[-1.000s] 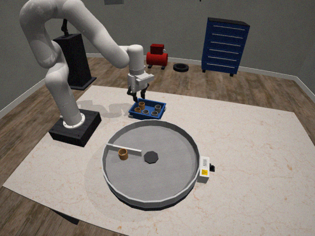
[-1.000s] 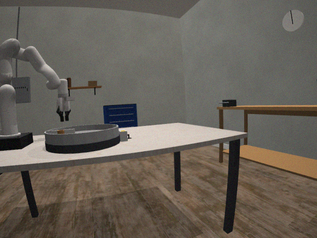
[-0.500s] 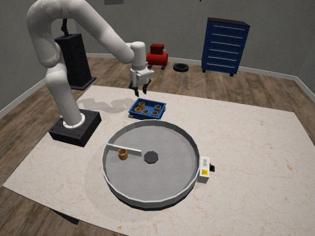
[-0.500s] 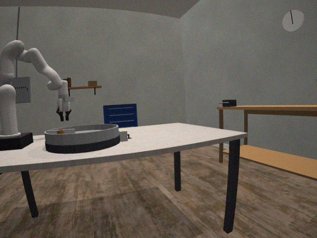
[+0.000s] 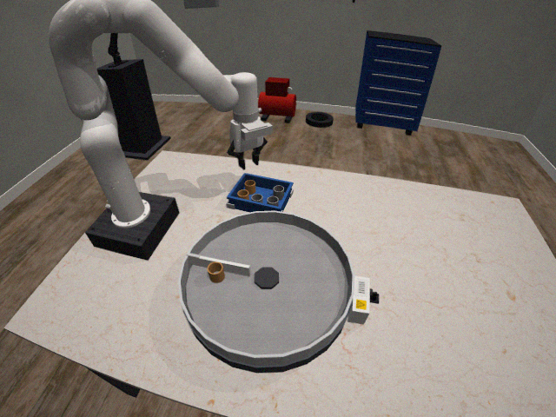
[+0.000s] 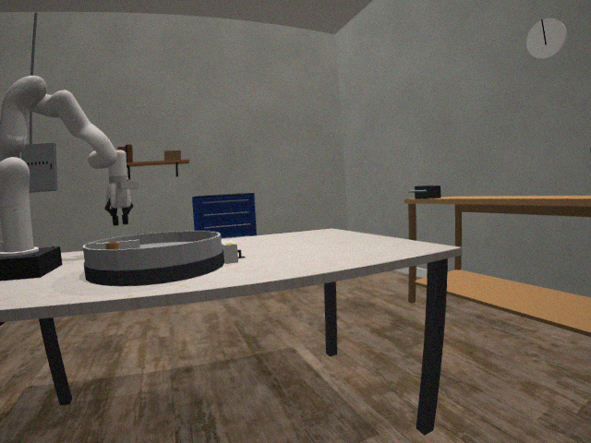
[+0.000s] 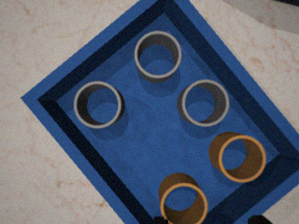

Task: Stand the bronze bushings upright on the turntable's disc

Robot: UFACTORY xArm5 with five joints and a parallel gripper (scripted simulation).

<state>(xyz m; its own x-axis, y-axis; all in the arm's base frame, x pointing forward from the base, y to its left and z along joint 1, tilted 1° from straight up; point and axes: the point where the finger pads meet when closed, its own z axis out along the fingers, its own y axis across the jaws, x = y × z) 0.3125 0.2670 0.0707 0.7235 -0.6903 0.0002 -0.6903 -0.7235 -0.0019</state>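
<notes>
My hand is 50 mm short of the blue crate, 30 mm to the left of it and 120 mm above it. From my hand the other things lie so: turntable (160 mm ahead, 370 mm to the right, 90 mm below).
</notes>
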